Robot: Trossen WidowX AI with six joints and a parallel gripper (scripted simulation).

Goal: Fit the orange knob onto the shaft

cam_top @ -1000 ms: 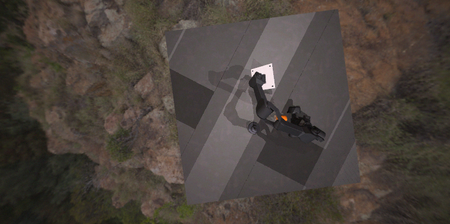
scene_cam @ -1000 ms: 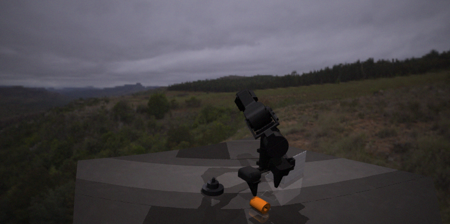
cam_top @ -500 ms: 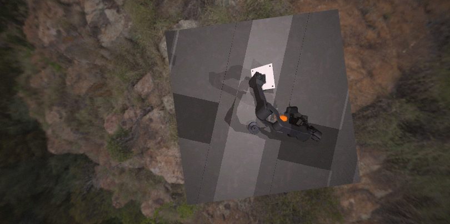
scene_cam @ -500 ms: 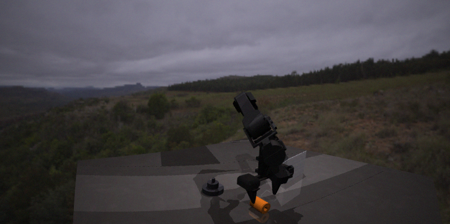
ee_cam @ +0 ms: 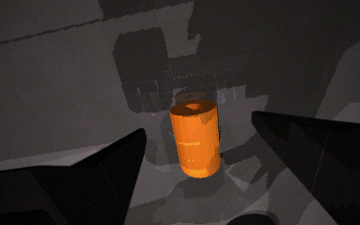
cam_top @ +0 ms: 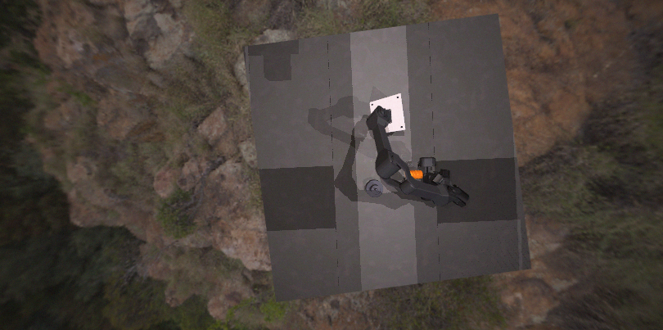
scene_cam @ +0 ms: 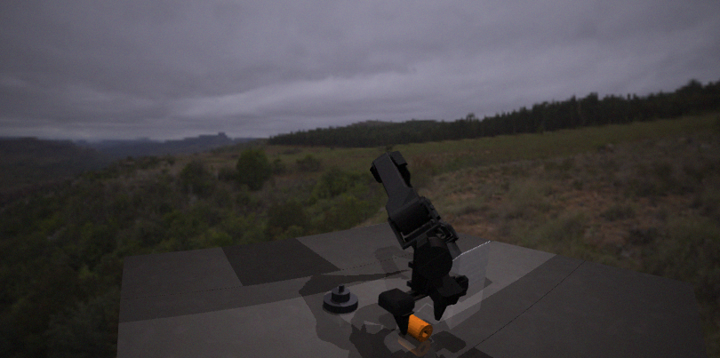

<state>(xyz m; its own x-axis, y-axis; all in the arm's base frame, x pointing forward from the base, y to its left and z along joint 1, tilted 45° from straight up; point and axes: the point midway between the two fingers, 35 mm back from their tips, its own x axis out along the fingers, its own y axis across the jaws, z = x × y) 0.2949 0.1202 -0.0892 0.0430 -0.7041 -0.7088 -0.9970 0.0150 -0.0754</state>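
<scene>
Now: the orange knob 2 cm to the right of my gripper tip and 1 cm below it. Also, from my gripper tip: round dark pedestal: 22 cm to the right, 5 cm ahead.
</scene>
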